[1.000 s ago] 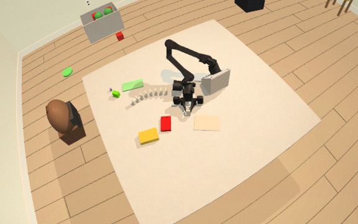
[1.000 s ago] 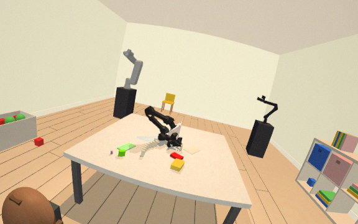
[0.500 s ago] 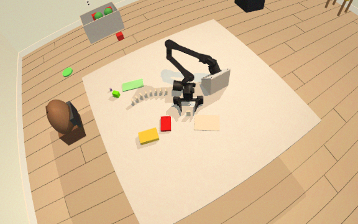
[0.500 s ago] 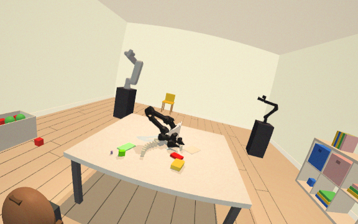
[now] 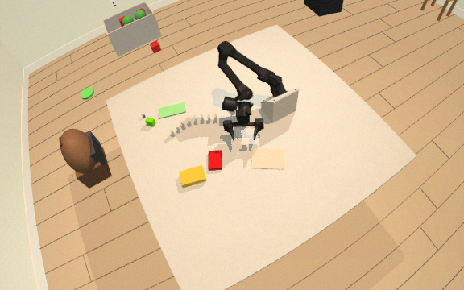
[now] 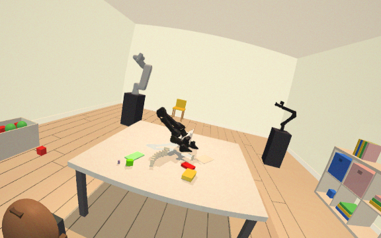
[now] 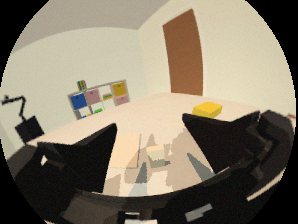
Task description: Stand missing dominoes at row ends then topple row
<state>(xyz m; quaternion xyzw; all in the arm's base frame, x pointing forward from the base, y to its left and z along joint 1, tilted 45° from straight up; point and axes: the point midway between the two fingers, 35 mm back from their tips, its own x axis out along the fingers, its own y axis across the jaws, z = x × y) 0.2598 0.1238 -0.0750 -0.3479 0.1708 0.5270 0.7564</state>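
My gripper tip is now 90 mm to the right of the beige pad, 90 mm above it and 80 mm past it. From my gripper tip the other things lie so: green flat tile (410 mm to the right, 260 mm ahead, 90 mm below); red block (150 mm ahead, 80 mm below, 10 mm to the right); yellow block (270 mm ahead, 80 mm below, 30 mm to the left).
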